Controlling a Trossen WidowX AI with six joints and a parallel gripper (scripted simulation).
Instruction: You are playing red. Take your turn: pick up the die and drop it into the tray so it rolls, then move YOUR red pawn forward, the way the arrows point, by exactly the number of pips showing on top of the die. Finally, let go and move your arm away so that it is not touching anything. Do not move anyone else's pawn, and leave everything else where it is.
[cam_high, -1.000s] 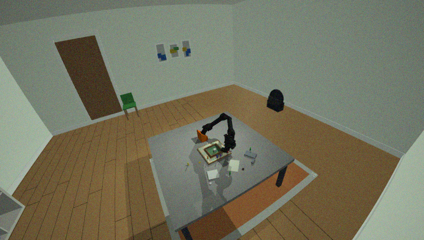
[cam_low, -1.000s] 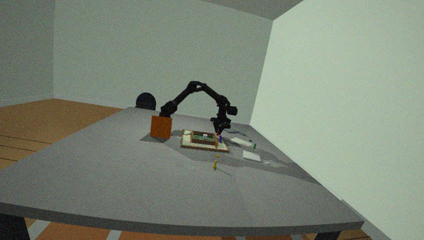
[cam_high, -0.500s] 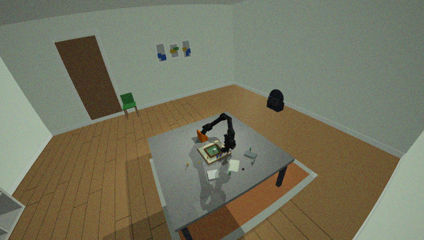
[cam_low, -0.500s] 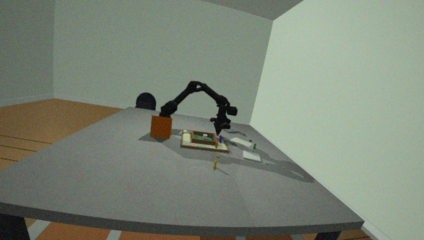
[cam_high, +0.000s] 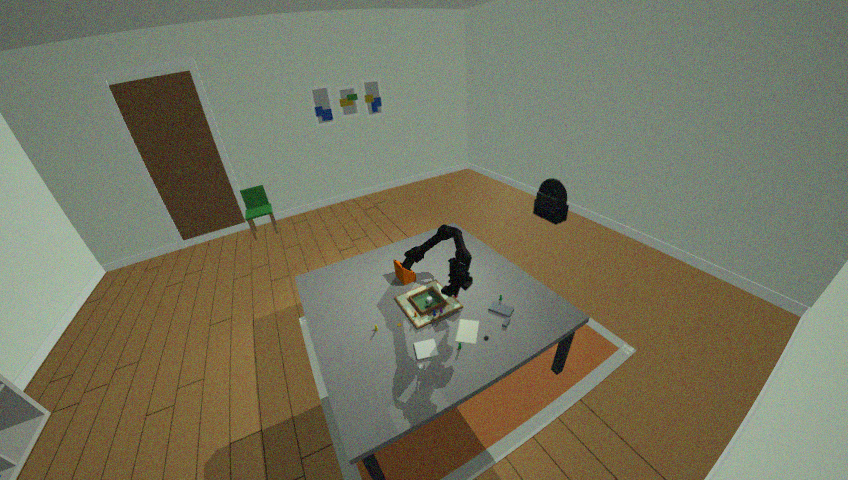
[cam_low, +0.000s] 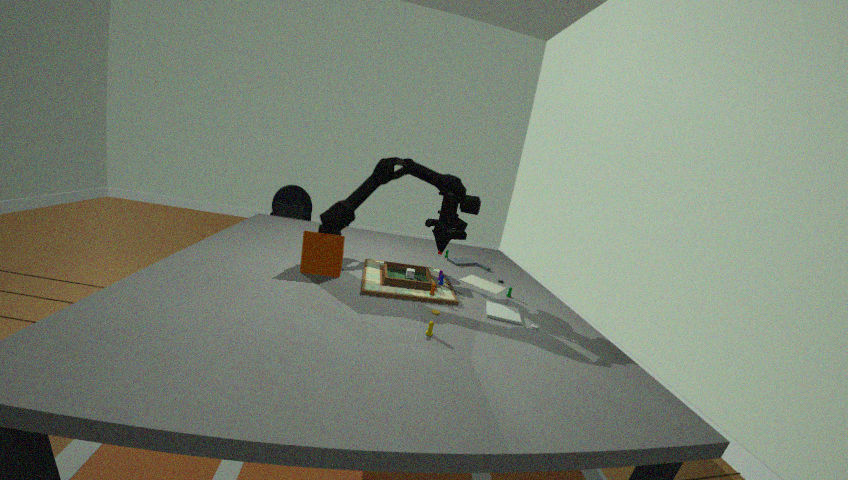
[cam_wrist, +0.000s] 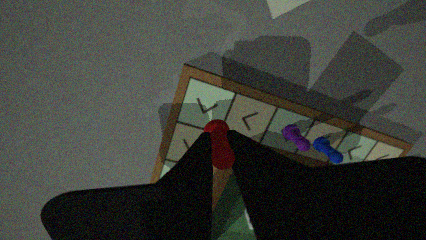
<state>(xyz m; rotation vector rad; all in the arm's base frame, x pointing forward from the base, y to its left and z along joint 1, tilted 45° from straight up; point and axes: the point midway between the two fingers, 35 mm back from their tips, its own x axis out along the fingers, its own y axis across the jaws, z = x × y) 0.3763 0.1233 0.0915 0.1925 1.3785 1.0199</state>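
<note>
Now: gripper tip 12 cm to the left of the white die, 10 cm past it and 6 cm above it. The rest, counted from my gripper tip: blue pawn (13 cm to the right, 6 cm below, 1 cm ahead); red pawn (1 cm above); purple pawn (9 cm to the right, 6 cm below).
</note>
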